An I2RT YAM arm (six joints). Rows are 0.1 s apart.
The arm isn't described. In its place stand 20 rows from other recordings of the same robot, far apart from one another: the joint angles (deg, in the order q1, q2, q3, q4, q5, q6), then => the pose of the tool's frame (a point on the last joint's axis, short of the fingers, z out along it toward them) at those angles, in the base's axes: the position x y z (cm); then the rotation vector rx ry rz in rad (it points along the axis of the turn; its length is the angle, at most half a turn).
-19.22, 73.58, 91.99, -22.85, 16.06, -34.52 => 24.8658 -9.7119 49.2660 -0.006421 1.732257 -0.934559
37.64, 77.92, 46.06, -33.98, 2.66, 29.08 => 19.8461 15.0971 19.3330 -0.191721 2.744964 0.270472
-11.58, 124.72, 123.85, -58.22, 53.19, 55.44 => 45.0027 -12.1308 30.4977 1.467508 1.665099 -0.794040
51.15, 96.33, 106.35, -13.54, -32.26, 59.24 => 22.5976 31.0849 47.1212 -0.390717 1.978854 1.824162
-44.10, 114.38, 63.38, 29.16, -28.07, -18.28 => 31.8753 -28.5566 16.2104 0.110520 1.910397 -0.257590
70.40, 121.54, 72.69, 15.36, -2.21, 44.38 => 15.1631 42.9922 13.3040 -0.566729 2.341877 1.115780
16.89, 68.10, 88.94, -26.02, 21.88, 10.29 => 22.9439 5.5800 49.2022 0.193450 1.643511 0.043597
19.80, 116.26, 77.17, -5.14, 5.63, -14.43 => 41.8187 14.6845 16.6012 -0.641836 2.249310 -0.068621
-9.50, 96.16, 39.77, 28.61, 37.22, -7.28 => 31.6462 -7.4790 15.7445 0.447575 2.002887 -0.847072
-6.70, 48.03, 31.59, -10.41, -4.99, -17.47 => 19.2122 -1.9451 24.8553 -0.245994 2.027139 -0.175687
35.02, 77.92, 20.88, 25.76, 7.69, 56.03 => 20.0741 13.4848 14.1992 0.486388 2.163513 0.785161
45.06, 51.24, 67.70, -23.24, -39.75, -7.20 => 10.6327 13.8778 43.4355 -1.234642 1.281629 1.067599
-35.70, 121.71, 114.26, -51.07, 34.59, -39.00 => 36.4544 -28.6838 27.7715 0.166713 2.835155 -1.184038
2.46, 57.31, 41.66, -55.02, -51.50, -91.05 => 16.0003 3.4761 23.6629 -1.756642 1.399750 0.506606
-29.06, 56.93, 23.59, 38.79, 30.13, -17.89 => 18.1802 -12.1467 26.0159 0.593762 1.463918 -1.037685
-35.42, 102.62, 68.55, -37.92, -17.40, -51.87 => 28.9456 -19.2794 18.0894 -0.452279 2.670025 0.003666
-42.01, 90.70, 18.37, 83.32, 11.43, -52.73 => 18.9696 -18.0358 18.3012 0.042498 1.559639 -1.487123
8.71, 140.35, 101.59, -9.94, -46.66, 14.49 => 50.6961 10.3861 10.1412 -0.262814 2.364587 1.170080
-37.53, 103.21, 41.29, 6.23, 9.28, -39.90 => 24.2427 -19.3461 9.2453 0.011747 2.690490 -0.689624
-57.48, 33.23, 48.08, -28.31, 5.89, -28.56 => 6.5202 -10.9063 35.3493 0.566740 1.879018 -1.129237
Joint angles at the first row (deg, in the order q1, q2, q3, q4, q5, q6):
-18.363, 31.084, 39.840, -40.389, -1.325, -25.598
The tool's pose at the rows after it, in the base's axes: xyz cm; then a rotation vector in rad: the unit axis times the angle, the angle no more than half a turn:
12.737 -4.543 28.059 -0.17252 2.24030 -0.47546
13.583 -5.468 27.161 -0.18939 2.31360 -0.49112
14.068 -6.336 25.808 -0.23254 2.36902 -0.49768
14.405 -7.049 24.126 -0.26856 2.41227 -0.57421
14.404 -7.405 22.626 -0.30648 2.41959 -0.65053
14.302 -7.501 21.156 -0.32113 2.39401 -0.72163
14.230 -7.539 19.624 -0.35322 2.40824 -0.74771
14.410 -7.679 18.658 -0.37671 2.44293 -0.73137
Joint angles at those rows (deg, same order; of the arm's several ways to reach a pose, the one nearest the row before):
-19.443, 36.072, 39.986, -40.252, 0.710, -28.609
-21.817, 39.921, 39.779, -40.030, 0.458, -31.389
-24.436, 42.567, 38.176, -38.842, -0.824, -35.292
-25.694, 44.279, 35.168, -35.531, 1.716, -39.116
-26.361, 44.327, 31.601, -31.411, 3.855, -42.430
-26.411, 43.347, 27.306, -25.892, 5.745, -44.255
-26.452, 43.782, 24.076, -22.737, 6.630, -46.064
-26.652, 45.860, 23.044, -21.698, 6.437, -46.885

